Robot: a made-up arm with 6 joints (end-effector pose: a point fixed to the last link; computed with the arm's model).
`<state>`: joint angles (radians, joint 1 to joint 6).
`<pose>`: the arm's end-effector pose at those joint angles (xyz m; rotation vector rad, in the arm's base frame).
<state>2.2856 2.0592 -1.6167 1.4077 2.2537 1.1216</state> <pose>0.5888 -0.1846 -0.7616 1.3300 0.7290 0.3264</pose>
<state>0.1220 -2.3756 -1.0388 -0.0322 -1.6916 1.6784</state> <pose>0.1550 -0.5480 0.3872 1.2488 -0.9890 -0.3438</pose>
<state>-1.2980 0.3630 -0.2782 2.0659 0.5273 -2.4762</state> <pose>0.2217 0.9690 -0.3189 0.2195 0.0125 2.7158</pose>
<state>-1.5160 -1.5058 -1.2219 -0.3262 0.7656 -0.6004</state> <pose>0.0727 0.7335 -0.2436 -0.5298 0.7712 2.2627</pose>
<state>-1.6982 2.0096 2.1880 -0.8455 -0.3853 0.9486</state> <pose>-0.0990 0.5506 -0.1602 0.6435 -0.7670 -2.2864</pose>
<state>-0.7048 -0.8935 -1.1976 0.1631 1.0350 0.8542</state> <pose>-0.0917 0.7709 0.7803 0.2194 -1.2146 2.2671</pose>
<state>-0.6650 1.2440 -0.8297 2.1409 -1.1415 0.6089</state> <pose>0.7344 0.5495 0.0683 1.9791 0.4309 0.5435</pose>
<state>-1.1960 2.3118 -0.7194 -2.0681 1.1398 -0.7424</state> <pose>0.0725 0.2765 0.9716 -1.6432 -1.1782 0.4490</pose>
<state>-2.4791 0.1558 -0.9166 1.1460 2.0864 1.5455</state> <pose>0.5578 -0.1799 -0.8856 -1.7846 1.7445 1.3239</pose>
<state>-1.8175 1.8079 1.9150 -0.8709 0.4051 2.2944</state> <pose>-0.2038 0.4290 -0.2294 0.8446 2.4608 1.4865</pose>
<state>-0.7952 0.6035 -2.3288 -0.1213 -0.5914 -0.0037</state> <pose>0.1197 0.1761 0.5709 -0.3173 -2.3780 0.5017</pose>
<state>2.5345 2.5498 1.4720 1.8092 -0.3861 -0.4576</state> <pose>-0.0211 0.1365 -0.5397 -1.3129 -1.8171 -2.0422</pose>
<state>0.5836 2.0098 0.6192 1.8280 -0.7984 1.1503</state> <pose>0.8296 -0.6007 0.6563 -1.1222 0.7393 -0.1568</pose>
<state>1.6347 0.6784 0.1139 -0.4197 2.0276 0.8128</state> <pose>0.7176 -0.7057 0.2732 1.9242 -1.9704 0.0018</pose>
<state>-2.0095 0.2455 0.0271 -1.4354 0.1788 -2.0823</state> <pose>0.0113 -0.3153 -0.0821 -0.5272 1.8096 -0.4803</pose>
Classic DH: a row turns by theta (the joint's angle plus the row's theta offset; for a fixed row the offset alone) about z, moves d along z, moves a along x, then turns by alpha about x. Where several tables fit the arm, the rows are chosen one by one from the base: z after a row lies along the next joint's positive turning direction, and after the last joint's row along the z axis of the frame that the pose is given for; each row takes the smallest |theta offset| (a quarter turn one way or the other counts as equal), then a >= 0, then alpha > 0; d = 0 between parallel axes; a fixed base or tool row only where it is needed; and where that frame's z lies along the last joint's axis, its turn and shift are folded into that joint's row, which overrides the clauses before.
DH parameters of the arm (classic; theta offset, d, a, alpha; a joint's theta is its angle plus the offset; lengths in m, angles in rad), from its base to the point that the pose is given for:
base (fixed): 1.5708 0.184 0 1.5708
joint 1: 0 0.093 0.075 1.5708
joint 2: 1.5708 -0.43 0.058 1.5708
joint 3: 1.5708 0.325 0.089 -1.5708
joint 4: 1.5708 -0.024 0.04 -1.5708
joint 5: -1.5708 0.178 0.107 -1.5708
joint 6: 0 0.435 -0.264 1.5708
tool (fixed): 3.1416 -0.073 0 0

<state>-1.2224 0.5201 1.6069 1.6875 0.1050 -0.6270</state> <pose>0.6376 0.3205 0.1313 -1.7928 2.4701 -0.5801</pose>
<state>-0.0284 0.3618 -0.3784 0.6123 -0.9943 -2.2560</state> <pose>-0.1612 0.5355 0.3387 1.1081 1.2061 -1.1444</pose>
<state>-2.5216 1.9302 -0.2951 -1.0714 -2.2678 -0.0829</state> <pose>0.5067 -0.0223 -0.2857 1.2884 -1.8381 -0.4440</pose>
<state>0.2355 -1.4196 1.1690 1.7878 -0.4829 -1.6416</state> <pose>-0.1987 0.0672 1.0792 -2.0211 -0.0425 -0.1487</pose>
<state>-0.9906 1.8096 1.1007 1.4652 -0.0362 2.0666</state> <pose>0.7047 0.3940 0.9779 -1.5483 -0.5328 0.0330</pose>
